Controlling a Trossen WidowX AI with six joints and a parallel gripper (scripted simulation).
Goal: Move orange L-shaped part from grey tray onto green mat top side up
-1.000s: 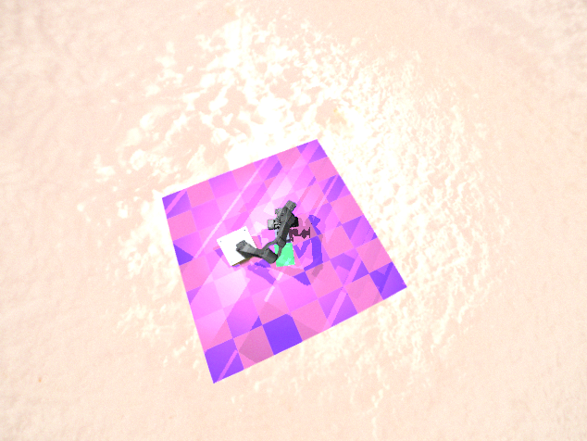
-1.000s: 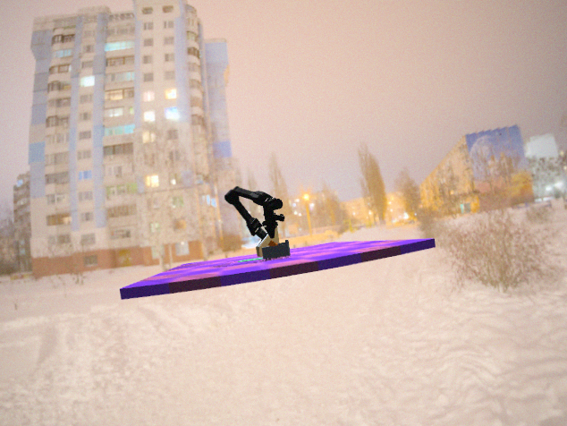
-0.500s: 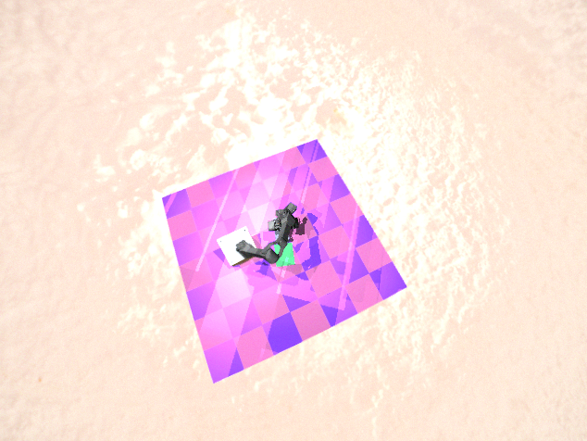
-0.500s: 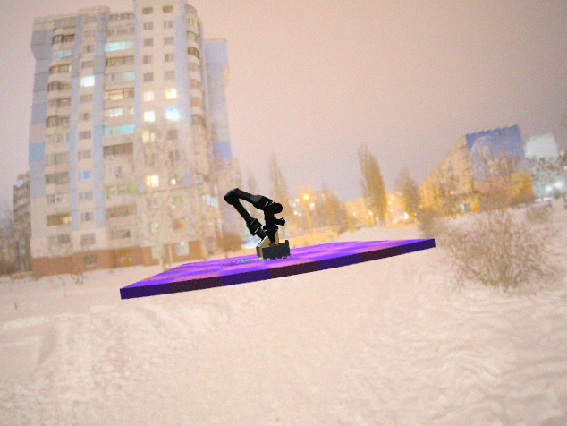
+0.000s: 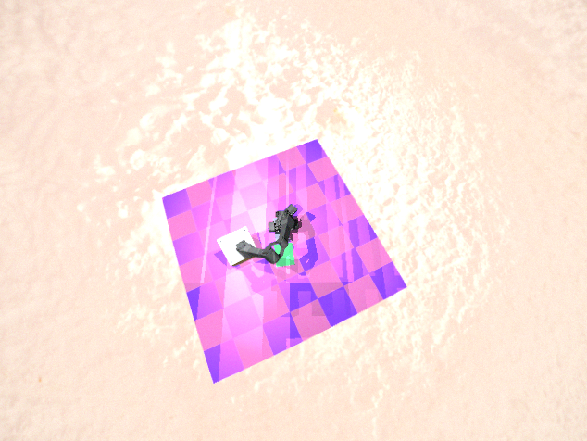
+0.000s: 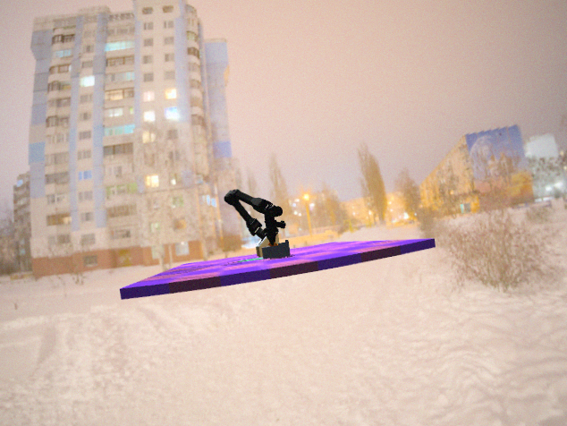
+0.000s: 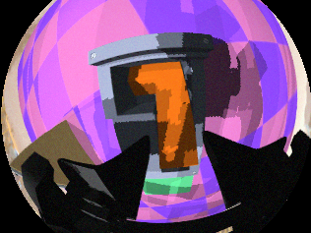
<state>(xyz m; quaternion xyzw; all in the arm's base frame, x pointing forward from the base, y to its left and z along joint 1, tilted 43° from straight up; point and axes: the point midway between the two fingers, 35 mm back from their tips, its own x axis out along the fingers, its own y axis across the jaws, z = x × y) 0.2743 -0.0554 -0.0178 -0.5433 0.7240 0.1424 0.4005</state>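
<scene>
Now: gripper tip 80 mm above the grey tray, 20 mm to the right of it and 10 mm past it. From my gripper tip the other things lie so: orange L-shaped part (40 mm to the left, 30 mm below); green mat (120 mm to the right, 80 mm below, 80 mm behind).
</scene>
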